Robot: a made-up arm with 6 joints. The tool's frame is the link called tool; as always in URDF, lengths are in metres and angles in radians.
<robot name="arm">
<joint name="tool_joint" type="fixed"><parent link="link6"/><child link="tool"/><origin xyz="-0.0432 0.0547 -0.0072" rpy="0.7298 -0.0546 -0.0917"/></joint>
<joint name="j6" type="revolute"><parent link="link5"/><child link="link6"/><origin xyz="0.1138 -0.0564 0.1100"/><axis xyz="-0.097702 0.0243 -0.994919"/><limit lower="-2.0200" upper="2.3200" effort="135" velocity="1"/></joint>
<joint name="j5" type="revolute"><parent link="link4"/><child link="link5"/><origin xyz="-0.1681 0.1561 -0.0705"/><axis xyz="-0.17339 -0.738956 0.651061"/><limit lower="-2.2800" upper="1.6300" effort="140" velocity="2.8"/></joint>
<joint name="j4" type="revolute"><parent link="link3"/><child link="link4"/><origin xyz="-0.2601 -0.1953 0.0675"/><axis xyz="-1 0 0"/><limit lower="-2.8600" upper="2.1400" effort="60" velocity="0.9"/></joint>
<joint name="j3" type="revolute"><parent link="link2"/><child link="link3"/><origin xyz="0.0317 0.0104 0.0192"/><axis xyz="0.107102 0.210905 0.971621"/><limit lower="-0.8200" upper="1.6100" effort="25" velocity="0.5"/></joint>
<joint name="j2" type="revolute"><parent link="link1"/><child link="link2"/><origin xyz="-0.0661 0.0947 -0.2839"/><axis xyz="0 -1 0"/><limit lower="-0.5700" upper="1.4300" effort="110" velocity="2.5"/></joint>
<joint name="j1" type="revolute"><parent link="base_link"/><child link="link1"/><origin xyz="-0.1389 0.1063 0.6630"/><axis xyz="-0.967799 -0.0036 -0.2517"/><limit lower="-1.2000" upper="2.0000" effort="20" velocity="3.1"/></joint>
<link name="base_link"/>
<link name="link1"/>
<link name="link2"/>
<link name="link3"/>
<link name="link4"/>
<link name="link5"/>
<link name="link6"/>
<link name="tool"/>
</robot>
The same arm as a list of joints. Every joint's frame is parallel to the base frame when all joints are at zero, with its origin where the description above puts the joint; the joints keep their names.
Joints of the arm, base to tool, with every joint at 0 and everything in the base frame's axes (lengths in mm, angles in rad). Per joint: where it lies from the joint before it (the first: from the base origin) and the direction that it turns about. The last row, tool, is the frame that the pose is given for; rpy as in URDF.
j1: axis -0.967799 -0.0036 -0.2517 offset -138.9 106.3 663
j2: axis 0 -1 0 offset -66.1 94.7 -283.9
j3: axis 0.107102 0.210905 0.971621 offset 31.7 10.4 19.2
j4: axis -1 0 0 offset -260.1 -195.3 67.5
j5: axis -0.17339 -0.738956 0.651061 offset -168.1 156.1 -70.5
j6: axis -0.097702 0.0243 -0.994919 offset 113.8 -56.4 110
tool: offset -43.2 54.7 -7.2 rpy 0.7298 -0.0546 -0.0917
Joint limits (rad, base to tool): -1.2..2 -0.57..1.43 -0.82..1.61 -2.86..2.14 -2.28..1.63 -2.02..2.32

